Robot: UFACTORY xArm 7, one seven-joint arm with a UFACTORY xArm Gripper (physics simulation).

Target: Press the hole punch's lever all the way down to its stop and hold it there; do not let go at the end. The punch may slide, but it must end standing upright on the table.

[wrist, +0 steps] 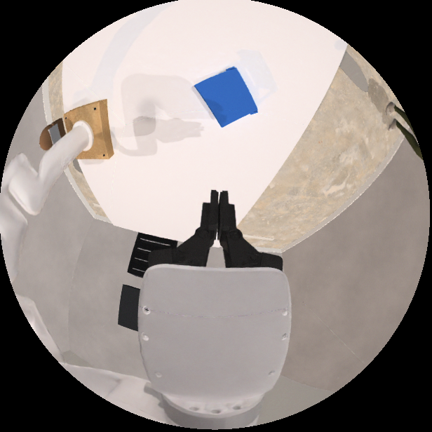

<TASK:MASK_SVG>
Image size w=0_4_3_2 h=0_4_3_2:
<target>blue hole punch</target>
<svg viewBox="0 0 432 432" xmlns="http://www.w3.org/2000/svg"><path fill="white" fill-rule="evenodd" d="M234 66L227 68L225 72L210 76L208 79L194 84L194 87L203 97L220 127L224 127L247 114L257 113L257 107L252 99L252 95L238 69L234 68Z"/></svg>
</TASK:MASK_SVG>
